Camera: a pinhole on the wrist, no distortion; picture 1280 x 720 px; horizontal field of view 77.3 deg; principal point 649.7 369.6 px. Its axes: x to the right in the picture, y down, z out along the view. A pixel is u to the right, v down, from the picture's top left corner.
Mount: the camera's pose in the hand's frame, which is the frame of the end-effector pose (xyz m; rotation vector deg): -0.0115 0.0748 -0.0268 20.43 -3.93 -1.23
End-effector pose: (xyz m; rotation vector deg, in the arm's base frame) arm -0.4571 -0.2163 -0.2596 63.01 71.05 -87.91
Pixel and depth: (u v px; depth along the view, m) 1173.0 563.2 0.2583
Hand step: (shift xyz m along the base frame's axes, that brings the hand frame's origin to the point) -0.0268 -0.2613 -0.1136
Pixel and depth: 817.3 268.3 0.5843
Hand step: -0.2696 -0.4716 0.0410
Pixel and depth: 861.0 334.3 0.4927
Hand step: -0.1879 -0.4184 0.0001
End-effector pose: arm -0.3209 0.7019 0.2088 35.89 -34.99 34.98
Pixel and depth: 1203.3 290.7 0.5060
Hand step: 0.1593 -0.3137 0.4425
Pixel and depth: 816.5 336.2 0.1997
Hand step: -0.0392 -0.1065 0.1134
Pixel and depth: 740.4 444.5 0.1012
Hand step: -0.0607 -0.0201 0.0586
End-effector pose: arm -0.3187 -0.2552 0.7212 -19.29 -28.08 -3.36
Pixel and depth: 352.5 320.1 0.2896
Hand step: -0.2326 0.0359 0.1374
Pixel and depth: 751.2 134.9 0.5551
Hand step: -0.2198 -0.1118 0.4555
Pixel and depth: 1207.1 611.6 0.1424
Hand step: 0.0193 0.1029 0.1235
